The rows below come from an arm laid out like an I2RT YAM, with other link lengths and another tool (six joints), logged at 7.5 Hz.
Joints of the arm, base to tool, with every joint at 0 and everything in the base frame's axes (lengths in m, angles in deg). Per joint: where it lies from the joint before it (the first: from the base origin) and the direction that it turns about. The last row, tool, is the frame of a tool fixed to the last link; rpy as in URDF.
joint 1: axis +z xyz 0 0 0.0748
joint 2: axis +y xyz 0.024 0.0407 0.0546
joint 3: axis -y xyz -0.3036 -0.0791 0
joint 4: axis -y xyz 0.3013 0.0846 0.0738
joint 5: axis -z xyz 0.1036 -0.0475 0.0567
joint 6: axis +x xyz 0.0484 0 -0.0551
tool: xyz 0.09 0.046 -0.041 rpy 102.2 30 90
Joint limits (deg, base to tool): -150..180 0..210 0..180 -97..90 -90..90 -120..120
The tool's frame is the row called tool.
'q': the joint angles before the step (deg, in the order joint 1, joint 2, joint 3, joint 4, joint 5, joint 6). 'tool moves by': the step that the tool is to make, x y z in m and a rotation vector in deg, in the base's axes. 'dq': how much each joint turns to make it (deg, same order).
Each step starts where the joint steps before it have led.
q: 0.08, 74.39, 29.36, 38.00, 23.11, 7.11
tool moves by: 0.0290, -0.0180, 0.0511, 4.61, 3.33, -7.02
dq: -0.93, 0.87, 15.06, -20.25, 5.20, 6.19
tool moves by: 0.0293, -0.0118, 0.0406, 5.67, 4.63, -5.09
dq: -0.93, 5.60, 17.32, -20.19, 2.32, 7.52
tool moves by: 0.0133, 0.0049, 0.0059, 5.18, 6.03, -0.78
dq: -0.03, 5.29, 11.31, -14.98, -1.51, 5.55
